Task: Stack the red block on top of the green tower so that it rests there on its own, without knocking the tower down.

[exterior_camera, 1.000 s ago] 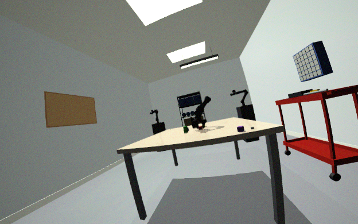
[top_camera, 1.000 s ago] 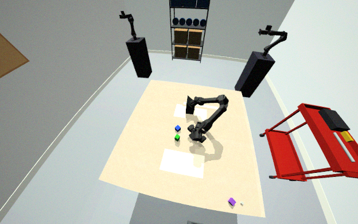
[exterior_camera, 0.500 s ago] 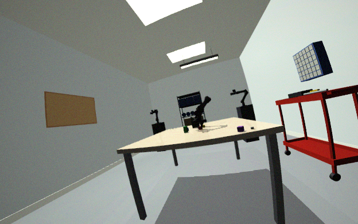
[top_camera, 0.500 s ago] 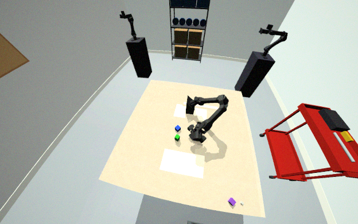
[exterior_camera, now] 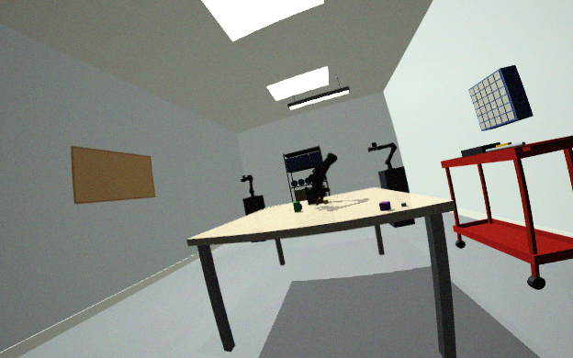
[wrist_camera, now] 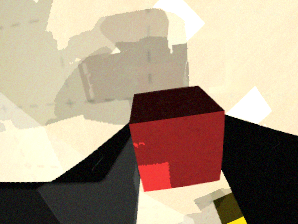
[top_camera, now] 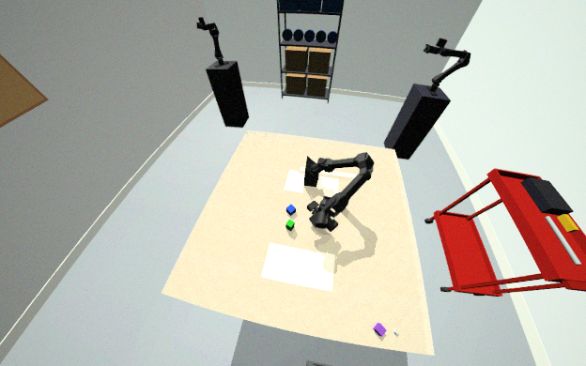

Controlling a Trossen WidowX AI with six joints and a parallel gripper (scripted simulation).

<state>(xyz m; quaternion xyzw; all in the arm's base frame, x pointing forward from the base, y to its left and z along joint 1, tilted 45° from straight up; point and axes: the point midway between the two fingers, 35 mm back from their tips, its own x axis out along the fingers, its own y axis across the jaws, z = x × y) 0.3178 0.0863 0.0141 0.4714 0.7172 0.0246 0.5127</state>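
My gripper tip is now 18 cm to the left of the blue block, 5 cm past it and 1 cm above it. From my gripper tip the other things lie so: small yellow block 13 cm behind, 4 cm to the left, 2 cm below; purple block 47 cm ahead, 31 cm to the left, 1 cm below; red block 1 cm above.
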